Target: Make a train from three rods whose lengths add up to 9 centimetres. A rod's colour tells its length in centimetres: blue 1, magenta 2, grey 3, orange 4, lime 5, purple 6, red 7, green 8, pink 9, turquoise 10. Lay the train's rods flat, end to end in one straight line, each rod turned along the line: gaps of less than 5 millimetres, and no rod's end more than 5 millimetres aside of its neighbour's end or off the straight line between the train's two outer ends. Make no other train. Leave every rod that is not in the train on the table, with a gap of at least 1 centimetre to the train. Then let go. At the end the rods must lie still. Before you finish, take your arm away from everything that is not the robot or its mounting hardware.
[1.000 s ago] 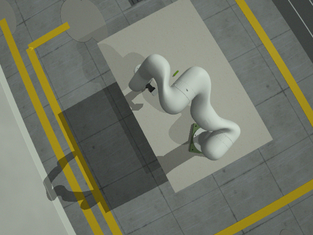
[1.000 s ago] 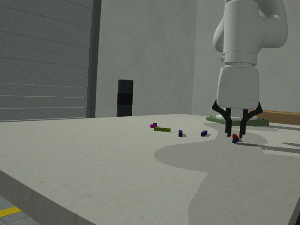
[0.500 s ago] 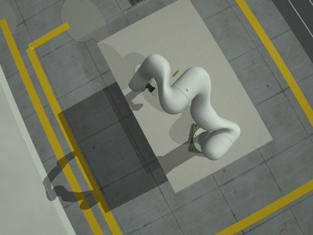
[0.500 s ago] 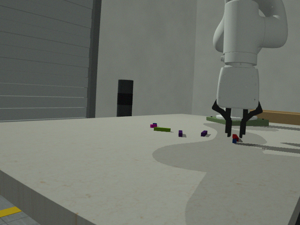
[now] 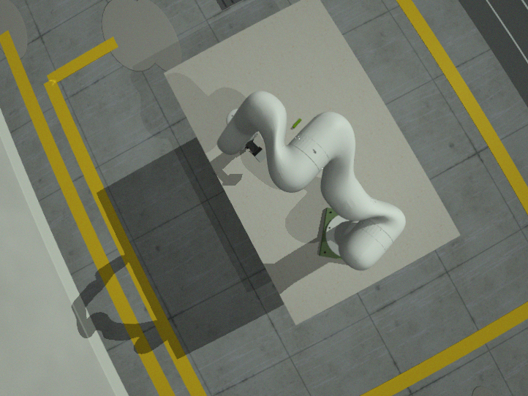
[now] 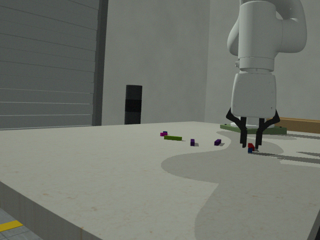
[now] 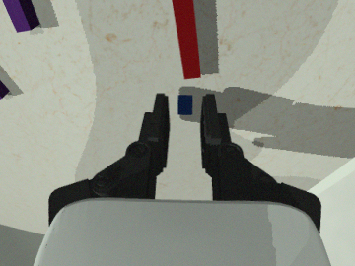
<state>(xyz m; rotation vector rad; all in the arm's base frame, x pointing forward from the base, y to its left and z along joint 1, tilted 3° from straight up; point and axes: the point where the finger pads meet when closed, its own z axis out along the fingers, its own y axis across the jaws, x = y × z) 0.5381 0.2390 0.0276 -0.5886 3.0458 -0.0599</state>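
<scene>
The magenta rod lies 40 mm behind my hand, 310 mm to the right of it and 30 mm below it. From my hand the other things lie so: lime rod (240 mm to the right, 30 mm below); then red rod (50 mm behind, 20 mm to the right, 30 mm below).
</scene>
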